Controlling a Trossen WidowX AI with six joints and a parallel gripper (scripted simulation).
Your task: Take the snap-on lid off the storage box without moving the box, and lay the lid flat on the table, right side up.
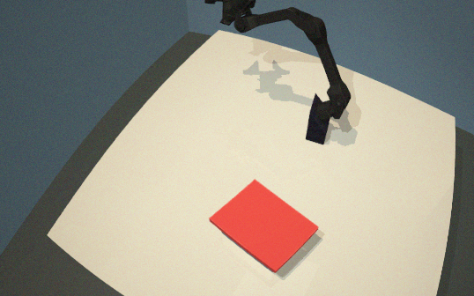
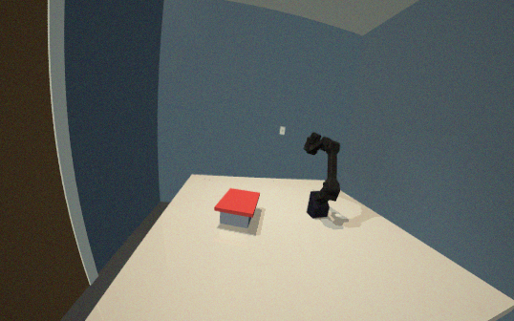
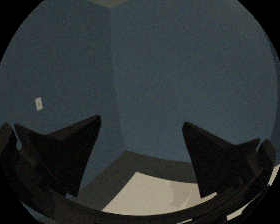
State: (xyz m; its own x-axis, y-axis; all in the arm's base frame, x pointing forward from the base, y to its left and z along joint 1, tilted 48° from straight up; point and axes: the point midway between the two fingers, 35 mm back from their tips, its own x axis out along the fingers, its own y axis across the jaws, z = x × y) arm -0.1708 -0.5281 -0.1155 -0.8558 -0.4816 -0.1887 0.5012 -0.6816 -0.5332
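Right now my gripper tip is 690 mm short of the red lid, 460 mm to the right of it and 310 mm above it. Round my gripper tip: storage box: 690 mm ahead, 460 mm to the left, 350 mm below.
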